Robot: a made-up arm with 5 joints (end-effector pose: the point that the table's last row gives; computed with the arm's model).
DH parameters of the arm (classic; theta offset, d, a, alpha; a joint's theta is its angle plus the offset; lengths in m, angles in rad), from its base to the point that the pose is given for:
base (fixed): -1.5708 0.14 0 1.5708
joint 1: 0 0.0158 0.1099 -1.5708
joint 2: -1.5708 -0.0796 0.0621 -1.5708
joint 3: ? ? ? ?
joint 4: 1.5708 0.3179 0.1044 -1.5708
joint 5: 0.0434 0 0.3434 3.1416
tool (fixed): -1.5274 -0.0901 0 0
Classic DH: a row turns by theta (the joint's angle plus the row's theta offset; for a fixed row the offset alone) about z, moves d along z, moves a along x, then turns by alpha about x.
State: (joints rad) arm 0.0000 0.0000 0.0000 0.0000 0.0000
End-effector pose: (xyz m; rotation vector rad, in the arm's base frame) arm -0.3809 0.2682 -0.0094 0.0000 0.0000 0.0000
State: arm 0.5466 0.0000 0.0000 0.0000 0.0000
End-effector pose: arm -0.3809 0.1515 -0.1270 -0.5466 0.0000 0.0000
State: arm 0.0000 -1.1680 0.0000 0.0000 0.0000
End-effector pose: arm 0.1889 0.3742 -0.0094 0.0000 0.0000 -1.1680
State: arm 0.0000 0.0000 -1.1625 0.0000 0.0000
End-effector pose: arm -0.2623 0.2682 0.3108 0.0000 1.1625 0.0000
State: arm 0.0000 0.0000 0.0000 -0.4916 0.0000
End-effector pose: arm -0.3809 0.2577 0.2125 0.4916 0.0000 0.0000
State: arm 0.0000 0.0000 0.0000 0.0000 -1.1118
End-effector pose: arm -0.6968 0.0905 -0.0094 0.0000 0.0000 1.1118
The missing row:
joint 3: -1.5708 0.0694 0.0203 -1.5708
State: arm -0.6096 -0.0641 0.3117 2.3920 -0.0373
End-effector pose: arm -0.3401 -0.2295 -0.4895 -1.7723 0.0807 -0.3345
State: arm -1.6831 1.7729 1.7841 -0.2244 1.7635
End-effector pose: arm 0.0105 0.0628 0.0371 -2.7769 -0.2307 -0.6488
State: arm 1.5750 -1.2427 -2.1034 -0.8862 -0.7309
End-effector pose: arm 0.3430 0.2570 0.5758 0.6555 -0.3355 -1.1101
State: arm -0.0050 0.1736 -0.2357 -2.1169 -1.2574
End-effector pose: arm -0.6113 -0.3265 0.4598 1.9247 -0.9909 0.6006
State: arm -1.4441 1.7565 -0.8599 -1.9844 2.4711
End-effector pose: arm -0.0574 0.0152 -0.2019 -0.4878 1.6641 -0.0524
